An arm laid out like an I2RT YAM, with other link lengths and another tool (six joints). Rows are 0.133 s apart.
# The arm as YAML. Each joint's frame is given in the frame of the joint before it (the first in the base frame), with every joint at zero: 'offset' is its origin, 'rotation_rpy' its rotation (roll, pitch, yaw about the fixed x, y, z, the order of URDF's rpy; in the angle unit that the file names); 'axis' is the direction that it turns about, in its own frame. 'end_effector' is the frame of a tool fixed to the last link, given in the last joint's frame.
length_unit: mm
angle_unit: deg
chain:
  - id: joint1
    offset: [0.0, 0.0, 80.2]
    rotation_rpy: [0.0, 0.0, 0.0]
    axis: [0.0, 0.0, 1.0]
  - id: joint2
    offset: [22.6, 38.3, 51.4]
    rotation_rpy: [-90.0, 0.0, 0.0]
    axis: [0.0, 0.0, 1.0]
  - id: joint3
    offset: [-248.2, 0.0, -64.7]
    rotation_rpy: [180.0, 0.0, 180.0]
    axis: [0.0, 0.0, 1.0]
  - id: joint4
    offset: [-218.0, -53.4, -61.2]
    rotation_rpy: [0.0, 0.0, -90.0]
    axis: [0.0, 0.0, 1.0]
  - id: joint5
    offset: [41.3, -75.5, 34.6]
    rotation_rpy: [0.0, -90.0, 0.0]
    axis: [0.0, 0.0, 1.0]
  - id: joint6
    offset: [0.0, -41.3, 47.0]
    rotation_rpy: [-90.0, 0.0, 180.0]
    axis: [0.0, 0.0, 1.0]
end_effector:
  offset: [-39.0, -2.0, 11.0]
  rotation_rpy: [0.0, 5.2, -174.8]
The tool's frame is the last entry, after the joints.
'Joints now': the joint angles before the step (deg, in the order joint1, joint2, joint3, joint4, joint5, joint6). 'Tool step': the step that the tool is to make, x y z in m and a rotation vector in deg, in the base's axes. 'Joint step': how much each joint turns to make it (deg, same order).
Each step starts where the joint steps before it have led.
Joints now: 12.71, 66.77, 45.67, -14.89, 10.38, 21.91
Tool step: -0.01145, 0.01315, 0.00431, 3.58, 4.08, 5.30
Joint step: 2.80, -2.03, 2.06, -7.46, -4.71, 2.03
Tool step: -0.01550, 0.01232, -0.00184, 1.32, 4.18, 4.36
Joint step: 3.76, -2.05, 0.20, -5.97, -2.11, 1.49
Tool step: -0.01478, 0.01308, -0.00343, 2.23, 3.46, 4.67
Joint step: 4.09, -1.95, -0.46, -3.97, -2.74, 1.98
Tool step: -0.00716, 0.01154, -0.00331, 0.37, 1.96, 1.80
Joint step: 3.88, 0.14, -0.10, -1.42, 0.59, 2.32
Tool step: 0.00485, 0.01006, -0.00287, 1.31, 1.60, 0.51
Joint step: 1.51, 2.71, 1.10, 0.77, -0.74, 2.02
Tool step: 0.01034, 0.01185, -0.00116, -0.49, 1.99, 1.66
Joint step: 1.27, 4.58, 2.84, -0.24, -0.67, 0.07
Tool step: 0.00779, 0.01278, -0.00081, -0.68, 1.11, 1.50
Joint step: 1.83, 3.78, 2.49, -0.01, 0.22, 0.25
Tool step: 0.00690, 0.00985, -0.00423, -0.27, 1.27, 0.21
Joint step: 1.09, 3.40, 1.63, 0.55, 0.18, 0.97
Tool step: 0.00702, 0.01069, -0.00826, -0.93, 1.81, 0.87
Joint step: 1.15, 3.98, 1.39, 0.56, -0.01, 0.36
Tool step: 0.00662, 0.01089, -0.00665, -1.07, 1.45, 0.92
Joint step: 1.19, 3.80, 1.82, 0.18, 0.20, 0.19
